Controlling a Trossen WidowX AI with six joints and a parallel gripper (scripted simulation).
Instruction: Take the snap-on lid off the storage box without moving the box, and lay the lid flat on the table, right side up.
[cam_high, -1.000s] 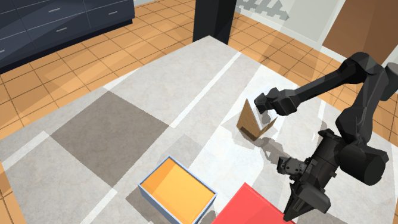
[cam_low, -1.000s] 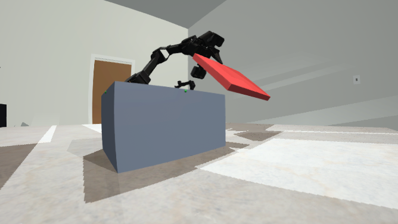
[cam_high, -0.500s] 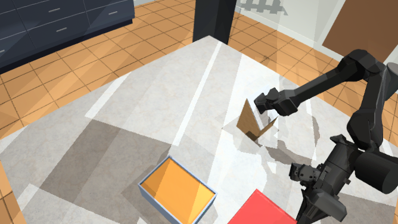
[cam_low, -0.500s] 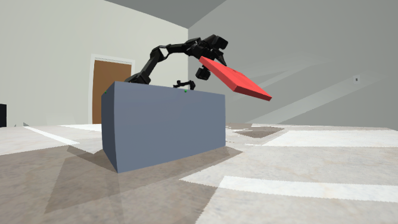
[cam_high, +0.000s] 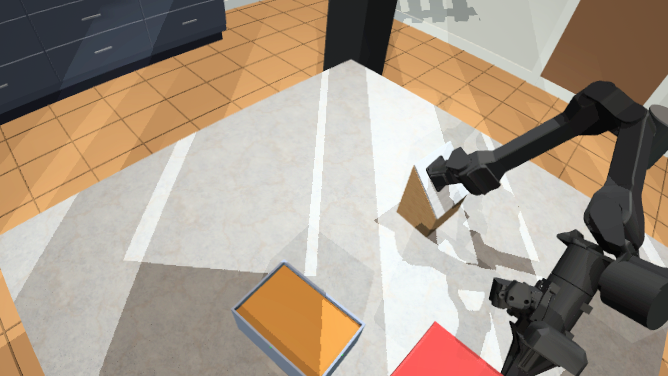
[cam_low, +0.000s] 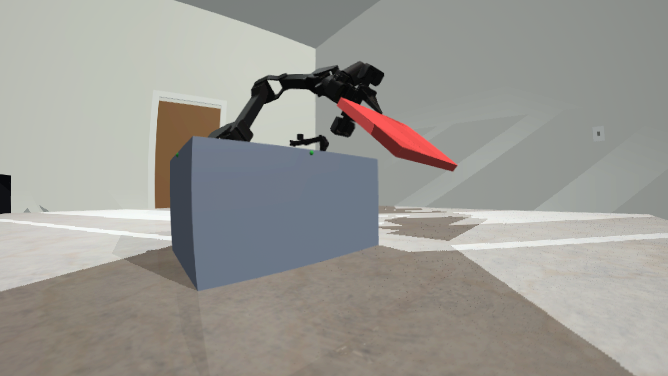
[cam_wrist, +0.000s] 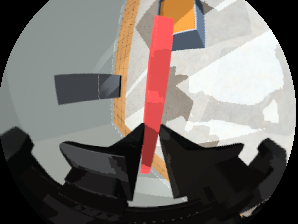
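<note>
My gripper tip is 60 mm short of the red lid and 50 mm above it. Round my gripper tip: grey-blue storage box (100 mm ahead, 290 mm to the right, 180 mm below).
</note>
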